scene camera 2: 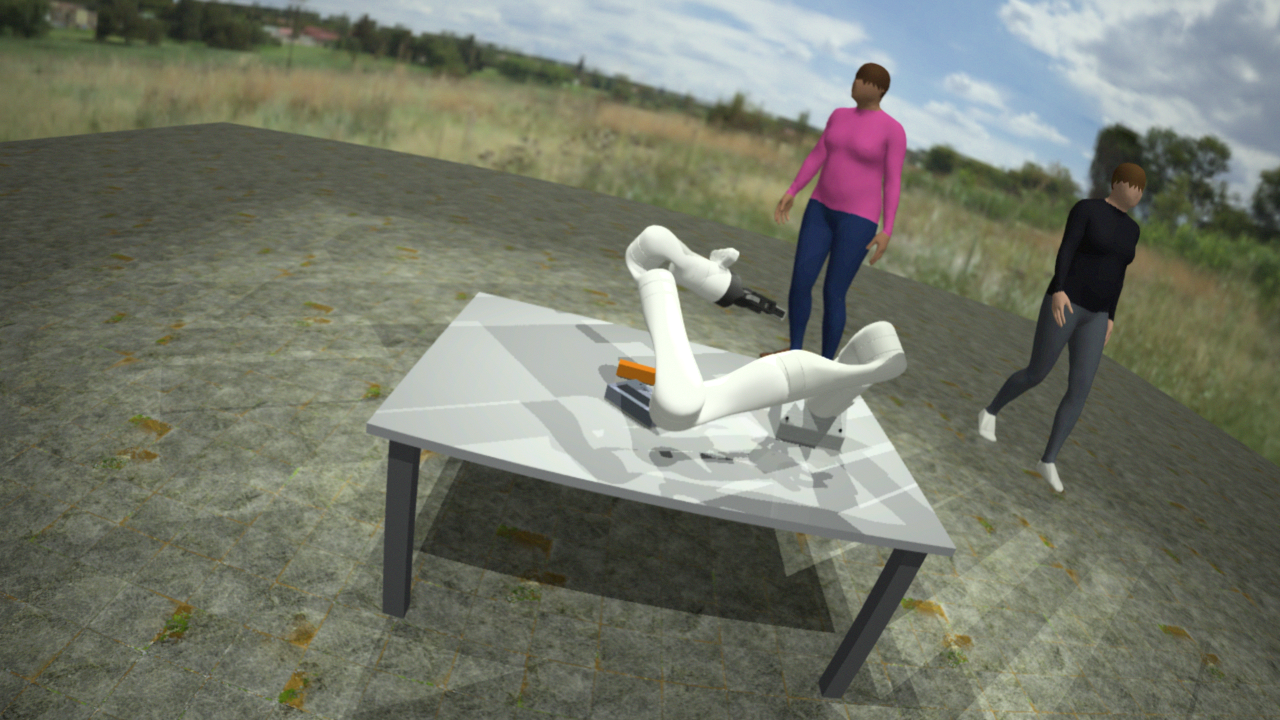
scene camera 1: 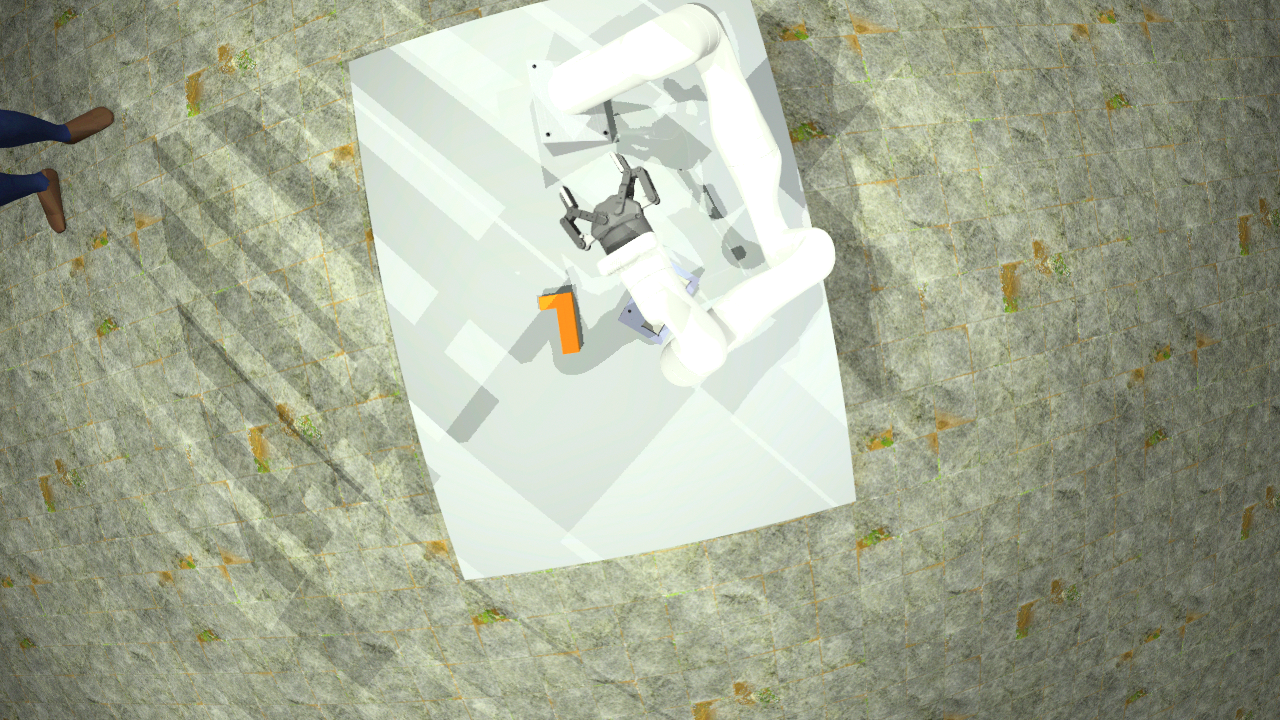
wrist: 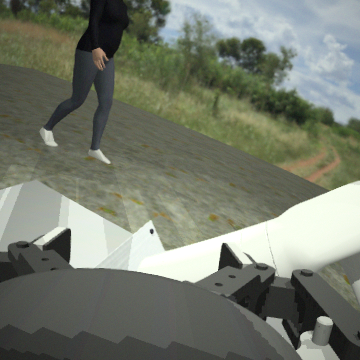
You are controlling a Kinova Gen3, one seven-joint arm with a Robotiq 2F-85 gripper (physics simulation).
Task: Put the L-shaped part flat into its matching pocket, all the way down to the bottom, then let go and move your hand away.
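Frame: origin at the arm's base, x down, y back, z left, level; millimetres.
Seen in the pictures: gripper, fingertip midpoint: [scene camera 2: 772,312] [scene camera 1: 587,170] [wrist: 144,252]; arm's base, link origin: [scene camera 2: 822,399] [scene camera 1: 568,92].
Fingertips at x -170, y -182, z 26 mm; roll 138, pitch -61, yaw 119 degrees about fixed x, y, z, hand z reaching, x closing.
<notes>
Pixels of each thing's top centre, then the offset from my fingertips to it. Level surfaces: height alone.
- orange L-shaped part, top centre: [scene camera 1: 558,324] [scene camera 2: 642,365] dx +234, dy -240, dz -102 mm
- blue-grey pocket block, top centre: [scene camera 1: 659,299] [scene camera 2: 644,395] dx +227, dy -219, dz +85 mm
- table, surface height: dx +264 mm
The orange L-shaped part [scene camera 1: 564,324] [scene camera 2: 635,370] lies beside the blue-grey pocket block [scene camera 1: 637,322] [scene camera 2: 617,400], apart from it. In scene camera 1 its short arm points left at the top end. The block is partly hidden by the arm in both scene views, and its pocket is mostly covered. My gripper [scene camera 1: 592,177] [scene camera 2: 782,313] [wrist: 144,252] is open and empty. It is high above the table, between the part and the arm's base in scene camera 1, and points away from the part. The part and the block do not show in the wrist view.
The white arm [scene camera 1: 747,134] [scene camera 2: 675,358] bends over the block. Its base plate [scene camera 1: 572,130] [scene camera 2: 810,435] stands on the table [scene camera 1: 501,501] [scene camera 2: 447,394]. A person in pink [scene camera 2: 863,170] and a person in black [scene camera 2: 1099,259] [wrist: 107,25] are beyond the table.
</notes>
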